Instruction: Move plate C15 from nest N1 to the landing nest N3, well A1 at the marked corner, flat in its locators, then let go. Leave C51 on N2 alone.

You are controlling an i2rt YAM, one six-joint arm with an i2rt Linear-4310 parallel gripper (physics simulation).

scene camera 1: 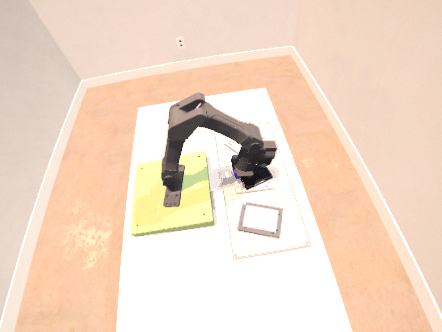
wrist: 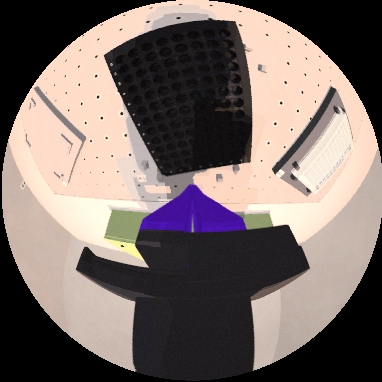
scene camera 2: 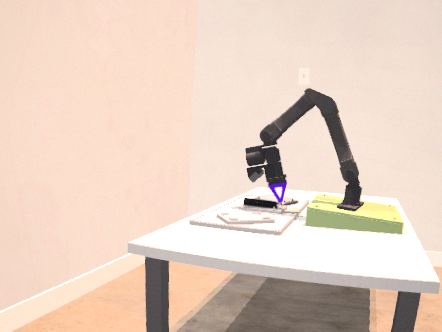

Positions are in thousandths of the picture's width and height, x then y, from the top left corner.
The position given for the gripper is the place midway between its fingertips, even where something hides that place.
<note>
The gripper (wrist: 501, 496) is shut, with nothing in its grasp. Also in view: a black perforated plate (wrist: 488, 226).
</note>
